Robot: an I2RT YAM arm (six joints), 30 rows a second.
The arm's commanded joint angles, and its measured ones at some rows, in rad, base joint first. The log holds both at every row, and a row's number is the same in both.
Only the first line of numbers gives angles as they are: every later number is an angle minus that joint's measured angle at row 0.
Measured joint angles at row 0:
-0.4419 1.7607 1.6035 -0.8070 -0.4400 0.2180
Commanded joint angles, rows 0 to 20:
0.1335 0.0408 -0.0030 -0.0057 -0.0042 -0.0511
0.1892 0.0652 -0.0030 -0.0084 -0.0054 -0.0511
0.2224 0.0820 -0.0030 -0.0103 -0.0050 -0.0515
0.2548 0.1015 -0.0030 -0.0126 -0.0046 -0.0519
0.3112 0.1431 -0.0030 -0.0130 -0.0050 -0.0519
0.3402 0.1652 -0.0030 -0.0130 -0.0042 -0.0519
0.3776 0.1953 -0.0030 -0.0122 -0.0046 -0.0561
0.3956 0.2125 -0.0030 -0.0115 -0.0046 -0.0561
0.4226 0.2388 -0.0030 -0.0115 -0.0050 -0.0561
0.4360 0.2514 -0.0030 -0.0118 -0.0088 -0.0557
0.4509 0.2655 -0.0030 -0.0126 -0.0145 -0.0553
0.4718 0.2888 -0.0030 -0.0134 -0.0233 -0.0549
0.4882 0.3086 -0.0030 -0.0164 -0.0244 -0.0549
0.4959 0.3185 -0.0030 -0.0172 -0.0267 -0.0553
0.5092 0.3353 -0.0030 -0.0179 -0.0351 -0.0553
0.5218 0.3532 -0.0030 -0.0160 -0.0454 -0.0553
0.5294 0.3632 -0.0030 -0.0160 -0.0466 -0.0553
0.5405 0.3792 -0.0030 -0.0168 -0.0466 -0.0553
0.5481 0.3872 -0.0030 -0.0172 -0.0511 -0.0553
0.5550 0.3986 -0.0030 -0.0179 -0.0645 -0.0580
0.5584 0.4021 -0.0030 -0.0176 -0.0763 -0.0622
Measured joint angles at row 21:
0.5340 0.3689 -0.0019 -0.0153 -0.0309 -0.0469
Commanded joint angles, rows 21 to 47:
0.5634 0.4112 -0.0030 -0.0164 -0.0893 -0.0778
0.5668 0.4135 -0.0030 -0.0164 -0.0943 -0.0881
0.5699 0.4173 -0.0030 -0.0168 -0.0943 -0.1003
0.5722 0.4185 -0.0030 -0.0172 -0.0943 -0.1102
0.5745 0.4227 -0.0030 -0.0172 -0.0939 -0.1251
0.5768 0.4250 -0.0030 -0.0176 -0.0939 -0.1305
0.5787 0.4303 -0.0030 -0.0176 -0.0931 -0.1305
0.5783 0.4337 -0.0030 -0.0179 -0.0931 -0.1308
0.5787 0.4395 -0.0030 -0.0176 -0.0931 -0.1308
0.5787 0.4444 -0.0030 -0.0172 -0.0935 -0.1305
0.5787 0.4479 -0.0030 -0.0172 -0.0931 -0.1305
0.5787 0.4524 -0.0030 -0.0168 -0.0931 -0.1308
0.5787 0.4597 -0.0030 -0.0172 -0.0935 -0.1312
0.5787 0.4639 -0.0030 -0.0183 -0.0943 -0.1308
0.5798 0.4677 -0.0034 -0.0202 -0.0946 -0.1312
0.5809 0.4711 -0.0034 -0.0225 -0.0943 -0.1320
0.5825 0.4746 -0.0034 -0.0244 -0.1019 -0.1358
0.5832 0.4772 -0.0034 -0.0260 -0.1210 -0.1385
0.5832 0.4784 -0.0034 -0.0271 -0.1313 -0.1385
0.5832 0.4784 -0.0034 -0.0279 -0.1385 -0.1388
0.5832 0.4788 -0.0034 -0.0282 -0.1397 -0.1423
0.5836 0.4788 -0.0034 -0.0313 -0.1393 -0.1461
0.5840 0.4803 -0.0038 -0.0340 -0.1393 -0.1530
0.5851 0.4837 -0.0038 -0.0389 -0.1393 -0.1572
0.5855 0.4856 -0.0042 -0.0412 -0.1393 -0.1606
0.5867 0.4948 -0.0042 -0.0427 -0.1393 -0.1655
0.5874 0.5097 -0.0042 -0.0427 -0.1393 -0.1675
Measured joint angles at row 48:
0.5748 0.4673 -0.0023 -0.0385 -0.1156 -0.1369
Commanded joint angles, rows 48 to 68:
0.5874 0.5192 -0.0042 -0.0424 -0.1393 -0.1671
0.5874 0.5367 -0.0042 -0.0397 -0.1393 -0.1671
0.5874 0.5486 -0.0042 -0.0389 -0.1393 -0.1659
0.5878 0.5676 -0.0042 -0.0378 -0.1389 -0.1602
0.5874 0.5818 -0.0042 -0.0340 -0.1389 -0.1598
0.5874 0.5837 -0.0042 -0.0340 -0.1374 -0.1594
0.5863 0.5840 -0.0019 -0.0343 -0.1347 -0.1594
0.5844 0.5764 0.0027 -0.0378 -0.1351 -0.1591
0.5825 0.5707 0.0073 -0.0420 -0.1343 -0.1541
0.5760 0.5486 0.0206 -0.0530 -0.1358 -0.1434
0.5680 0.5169 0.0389 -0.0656 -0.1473 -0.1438
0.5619 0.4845 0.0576 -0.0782 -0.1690 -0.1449
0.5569 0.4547 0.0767 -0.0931 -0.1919 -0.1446
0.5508 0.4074 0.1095 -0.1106 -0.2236 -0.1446
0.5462 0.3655 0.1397 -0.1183 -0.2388 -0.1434
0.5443 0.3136 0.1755 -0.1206 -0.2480 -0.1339
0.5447 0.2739 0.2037 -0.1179 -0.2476 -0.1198
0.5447 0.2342 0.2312 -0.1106 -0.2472 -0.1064
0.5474 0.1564 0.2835 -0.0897 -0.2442 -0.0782
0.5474 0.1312 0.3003 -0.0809 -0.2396 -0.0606
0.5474 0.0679 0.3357 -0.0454 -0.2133 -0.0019
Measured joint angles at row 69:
0.5485 0.2556 0.2350 -0.0843 -0.2030 -0.1045
